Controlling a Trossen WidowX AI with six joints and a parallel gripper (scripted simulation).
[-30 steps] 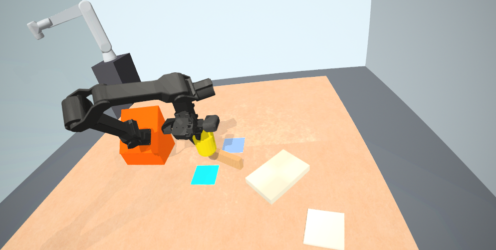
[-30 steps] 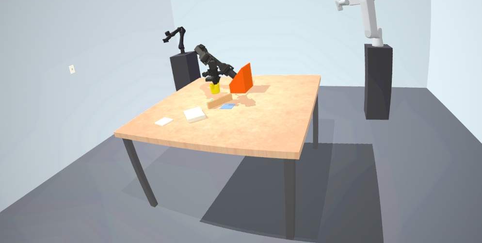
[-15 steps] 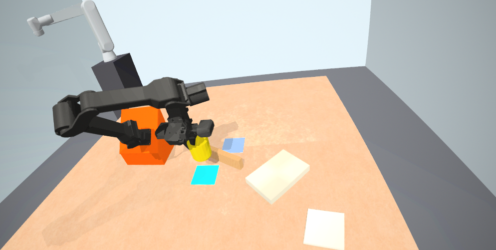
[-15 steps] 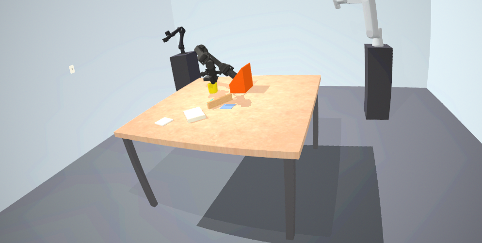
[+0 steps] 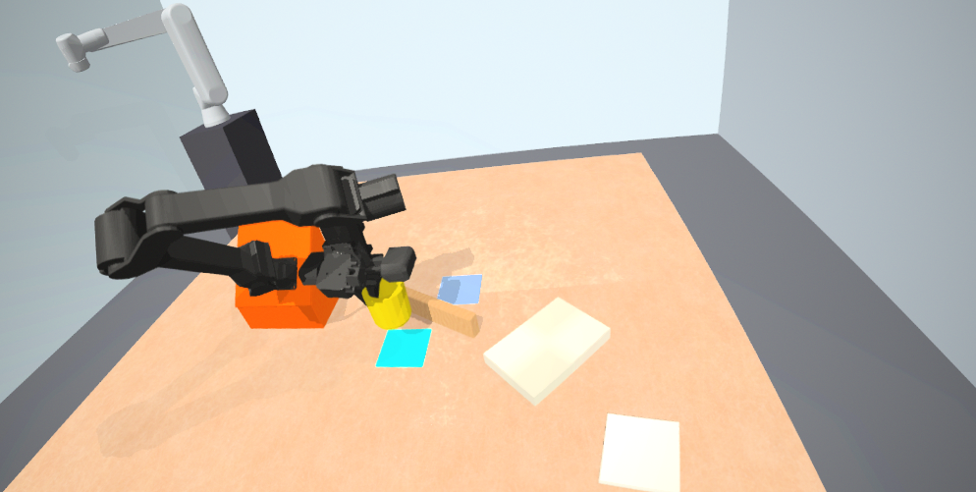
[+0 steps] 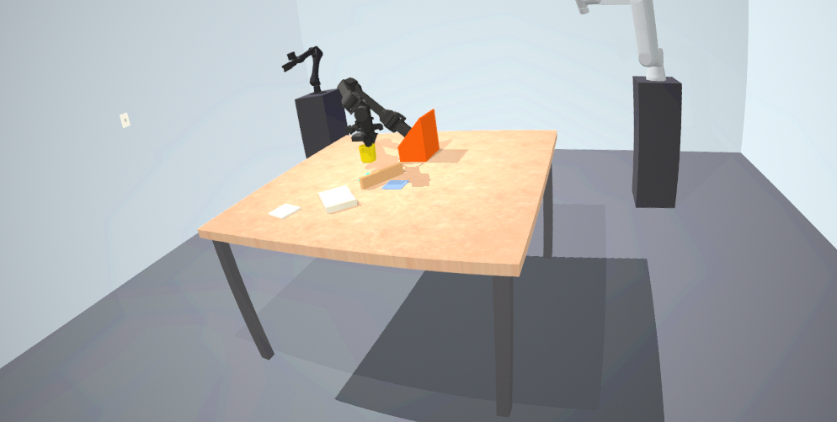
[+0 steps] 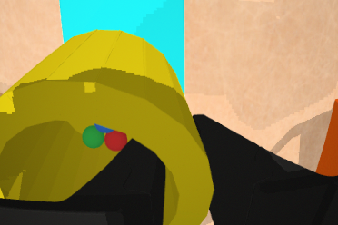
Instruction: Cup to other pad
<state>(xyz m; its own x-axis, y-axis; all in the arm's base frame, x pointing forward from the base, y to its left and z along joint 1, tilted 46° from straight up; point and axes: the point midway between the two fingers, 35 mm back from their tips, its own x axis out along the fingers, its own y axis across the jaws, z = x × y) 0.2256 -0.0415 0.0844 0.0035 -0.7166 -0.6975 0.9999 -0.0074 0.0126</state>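
My gripper tip is now 120 mm above the cyan pad and 30 mm short of it. Round my gripper tip: green marble 40 mm ahead, 20 mm to the left, 20 mm below; then yellow cup 20 mm ahead; then red marble 30 mm ahead, 20 mm to the left, 20 mm below.
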